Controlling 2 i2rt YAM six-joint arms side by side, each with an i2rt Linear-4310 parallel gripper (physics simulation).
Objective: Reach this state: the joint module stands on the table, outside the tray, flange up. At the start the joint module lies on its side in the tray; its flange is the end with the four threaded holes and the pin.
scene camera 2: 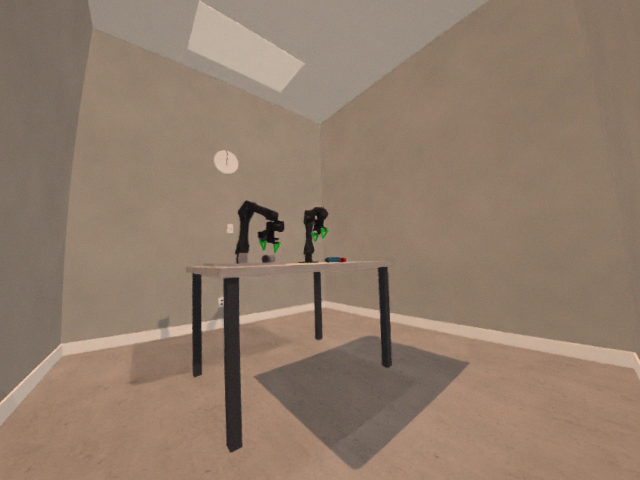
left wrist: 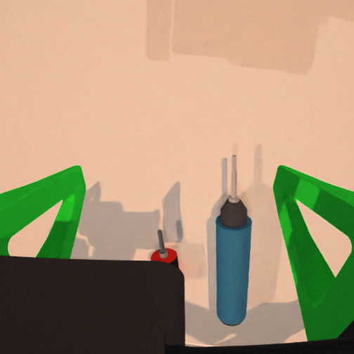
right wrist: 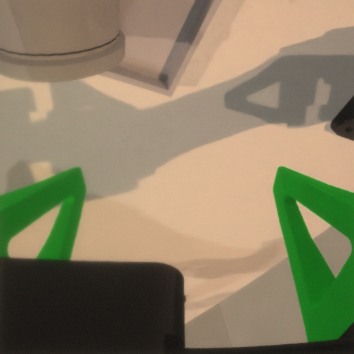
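Seen in the pictures: left gripper, fingertip midpoint: (scene camera 2: 319, 240); right gripper, fingertip midpoint: (scene camera 2: 269, 251); left arm's base, link origin: (scene camera 2: 308, 262).
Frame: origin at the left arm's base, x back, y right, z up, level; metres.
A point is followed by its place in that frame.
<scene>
The joint module (right wrist: 55, 30) is a pale grey cylinder at the upper left of the right wrist view. Its lower rim overlaps the near side of the tray (right wrist: 187, 47). It looks upright, but its upper end is cut off, so the flange cannot be made out. In scene camera 2 a small pale block (scene camera 2: 242, 257) {y 0.799, x -0.280, z 0.048 m} by the right arm's base appears to be the module. My right gripper (scene camera 2: 269, 250) {y 0.537, x -0.168, z 0.088 m} (right wrist: 179, 177) is open and empty, apart from the module. My left gripper (scene camera 2: 319, 238) {y 0.182, x -0.311, z 0.173 m} (left wrist: 179, 175) is open and empty, high above the tools.
A blue screwdriver (left wrist: 233, 270) (scene camera 2: 333, 259) {y 0.015, x -0.310, z 0.023 m} lies below my left gripper, beside a red-ended tool (left wrist: 164, 256) mostly hidden by the gripper body. A dark round-ended object (scene camera 2: 266, 258) {y 0.619, x -0.254, z 0.041 m} lies on the table below my right gripper. A dark object (right wrist: 346, 120) shows at the right wrist view's right edge.
</scene>
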